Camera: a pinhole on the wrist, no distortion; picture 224 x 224 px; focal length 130.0 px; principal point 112.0 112.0 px. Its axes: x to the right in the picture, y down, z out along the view. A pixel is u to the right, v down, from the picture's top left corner.
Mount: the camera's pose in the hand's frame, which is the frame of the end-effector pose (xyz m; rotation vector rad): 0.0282 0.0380 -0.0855 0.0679 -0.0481 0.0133
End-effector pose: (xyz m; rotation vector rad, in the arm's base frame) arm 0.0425 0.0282 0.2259 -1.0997 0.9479 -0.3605
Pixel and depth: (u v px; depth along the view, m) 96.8 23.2 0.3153
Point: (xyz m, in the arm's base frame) 0.2377 0.0789 0.4365
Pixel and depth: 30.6 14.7 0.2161
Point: 0.0926 0.1094 0.4162
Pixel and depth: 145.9 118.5 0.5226
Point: 0.4698 0.2108 0.1916
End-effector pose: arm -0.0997 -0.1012 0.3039 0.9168 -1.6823 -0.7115
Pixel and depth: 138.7 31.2 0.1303
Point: -0.1347 -0.1701 0.2760
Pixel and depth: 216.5 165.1 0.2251
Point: -0.3059 -0.2034 0.4556
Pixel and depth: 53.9 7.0 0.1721
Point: -0.1350 -0.1136 0.1634
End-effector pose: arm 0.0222 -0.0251 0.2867 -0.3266 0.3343 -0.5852
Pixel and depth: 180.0 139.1 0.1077
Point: 0.1202 -0.0237 0.2723
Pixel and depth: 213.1 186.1 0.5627
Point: 0.7225 0.0822 0.5318
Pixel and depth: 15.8 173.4 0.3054
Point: 0.0164 0.2688 0.4654
